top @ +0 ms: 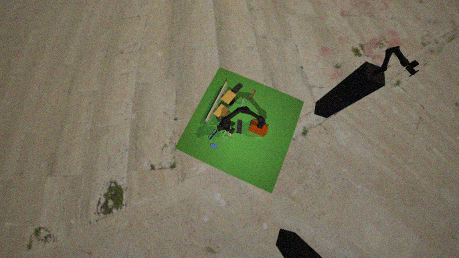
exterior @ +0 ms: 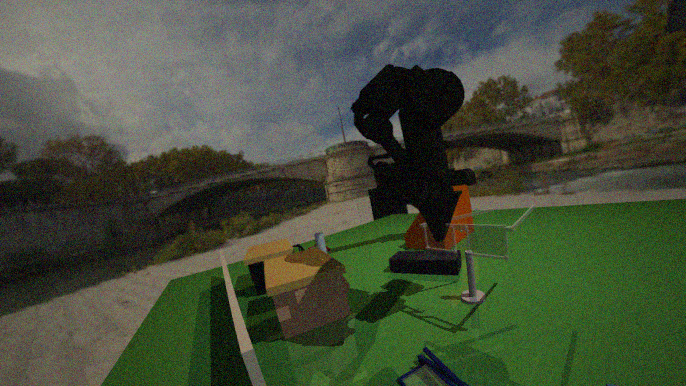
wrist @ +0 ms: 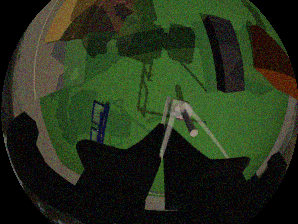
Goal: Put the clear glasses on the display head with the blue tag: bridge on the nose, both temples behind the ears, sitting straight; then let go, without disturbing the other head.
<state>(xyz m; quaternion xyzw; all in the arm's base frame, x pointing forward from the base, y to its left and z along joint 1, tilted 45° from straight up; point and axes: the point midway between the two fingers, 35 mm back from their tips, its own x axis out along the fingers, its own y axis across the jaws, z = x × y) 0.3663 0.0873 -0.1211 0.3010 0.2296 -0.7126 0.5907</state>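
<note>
Now: the grey peg 5 cm behind my gripper tip, 3 cm to the left of it and 9 cm below it. Round my gripper tip: small blue square: 10 cm ahead, 22 cm to the left, 12 cm below; pale strip: 24 cm ahead, 33 cm to the right, 6 cm below; display head: 11 cm ahead, 20 cm to the right, 6 cm below.
</note>
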